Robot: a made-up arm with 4 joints. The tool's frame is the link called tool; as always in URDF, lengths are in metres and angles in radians. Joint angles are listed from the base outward. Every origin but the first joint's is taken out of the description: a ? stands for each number. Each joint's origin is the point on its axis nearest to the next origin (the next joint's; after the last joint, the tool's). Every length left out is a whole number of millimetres.
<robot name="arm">
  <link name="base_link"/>
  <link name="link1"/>
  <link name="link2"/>
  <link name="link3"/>
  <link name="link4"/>
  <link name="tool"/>
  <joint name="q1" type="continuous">
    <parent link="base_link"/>
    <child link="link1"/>
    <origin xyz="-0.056 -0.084 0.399" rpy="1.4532 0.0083 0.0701"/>
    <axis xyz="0 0 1"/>
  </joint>
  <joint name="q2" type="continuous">
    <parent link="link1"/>
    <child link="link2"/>
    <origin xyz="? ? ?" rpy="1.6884 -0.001 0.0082"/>
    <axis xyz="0 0 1"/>
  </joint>
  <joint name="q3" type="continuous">
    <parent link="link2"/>
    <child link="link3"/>
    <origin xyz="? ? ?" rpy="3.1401 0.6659 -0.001"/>
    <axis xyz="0 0 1"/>
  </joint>
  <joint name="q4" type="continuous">
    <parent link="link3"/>
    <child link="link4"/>
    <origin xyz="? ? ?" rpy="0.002 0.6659 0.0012"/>
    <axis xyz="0 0 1"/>
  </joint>
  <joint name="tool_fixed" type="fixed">
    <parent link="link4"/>
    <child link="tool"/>
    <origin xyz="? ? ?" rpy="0 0 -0.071"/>
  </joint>
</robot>
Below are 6 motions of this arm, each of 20 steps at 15 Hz.
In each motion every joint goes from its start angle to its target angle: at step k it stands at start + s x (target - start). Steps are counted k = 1, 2, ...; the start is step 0. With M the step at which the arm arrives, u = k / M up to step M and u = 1 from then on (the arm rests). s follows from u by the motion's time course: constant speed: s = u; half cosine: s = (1 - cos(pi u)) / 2; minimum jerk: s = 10 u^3 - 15 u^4 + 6 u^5.
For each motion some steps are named. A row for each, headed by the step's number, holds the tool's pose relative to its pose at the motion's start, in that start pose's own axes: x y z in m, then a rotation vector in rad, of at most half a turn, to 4 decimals.
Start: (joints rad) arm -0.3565 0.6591 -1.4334 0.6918
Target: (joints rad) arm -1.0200 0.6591 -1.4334 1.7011
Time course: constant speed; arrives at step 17
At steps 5, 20:
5: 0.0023 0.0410 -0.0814 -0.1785 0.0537 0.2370
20: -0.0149 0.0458 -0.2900 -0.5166 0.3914 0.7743

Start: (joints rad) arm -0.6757 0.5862 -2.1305 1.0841
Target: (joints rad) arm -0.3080 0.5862 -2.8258 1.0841
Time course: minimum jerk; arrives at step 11
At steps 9, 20:
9: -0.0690 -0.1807 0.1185 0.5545 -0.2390 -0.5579
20: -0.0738 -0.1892 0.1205 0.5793 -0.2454 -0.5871

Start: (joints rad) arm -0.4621 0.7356 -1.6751 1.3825
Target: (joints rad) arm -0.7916 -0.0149 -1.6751 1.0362
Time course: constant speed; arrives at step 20
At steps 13, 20:
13: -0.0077 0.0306 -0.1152 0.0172 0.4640 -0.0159
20: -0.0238 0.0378 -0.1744 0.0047 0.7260 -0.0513

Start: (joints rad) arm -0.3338 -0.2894 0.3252 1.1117
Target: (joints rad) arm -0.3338 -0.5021 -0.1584 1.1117
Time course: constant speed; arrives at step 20
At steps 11, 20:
11: -0.0191 -0.0056 0.0285 0.0703 -0.1480 -0.0929
20: -0.0401 -0.0117 0.0470 0.1407 -0.2632 -0.1671

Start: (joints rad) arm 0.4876 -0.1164 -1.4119 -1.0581
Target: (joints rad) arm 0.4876 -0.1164 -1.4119 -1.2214
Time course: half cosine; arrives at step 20
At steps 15, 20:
15: 0.0096 -0.0138 0.0000 0.0000 0.0000 -0.1394
20: 0.0111 -0.0163 0.0000 0.0000 0.0000 -0.1633

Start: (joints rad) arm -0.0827 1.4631 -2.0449 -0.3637
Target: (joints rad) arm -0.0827 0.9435 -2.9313 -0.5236
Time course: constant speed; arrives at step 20
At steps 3, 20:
3: 0.0194 -0.0256 0.0004 0.0046 0.0479 -0.0956
20: 0.0990 -0.1848 0.0174 -0.0179 0.2161 -0.6869

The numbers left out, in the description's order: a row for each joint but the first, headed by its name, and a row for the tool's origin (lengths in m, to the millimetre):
q2: 0.003 0.304 0
q3: 0.026 -0.165 0
q4: 0.142 0.054 0
tool: 0.099 0.069 0

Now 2 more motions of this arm.
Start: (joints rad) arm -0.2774 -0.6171 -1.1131 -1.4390
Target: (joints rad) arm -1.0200 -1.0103 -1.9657 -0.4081
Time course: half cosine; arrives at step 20
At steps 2, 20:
2: 0.0016 0.0069 -0.0020 -0.0174 0.0085 0.0036
20: 0.1132 0.1747 -0.1177 -0.4251 0.4636 -0.0359

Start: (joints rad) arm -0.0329 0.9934 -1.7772 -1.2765
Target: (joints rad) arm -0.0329 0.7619 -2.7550 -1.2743
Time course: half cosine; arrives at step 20
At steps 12, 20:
12: 0.1153 -0.0625 -0.0240 -0.0159 0.2952 -0.4371
20: 0.1602 -0.1120 -0.0414 -0.0160 0.4313 -0.6803

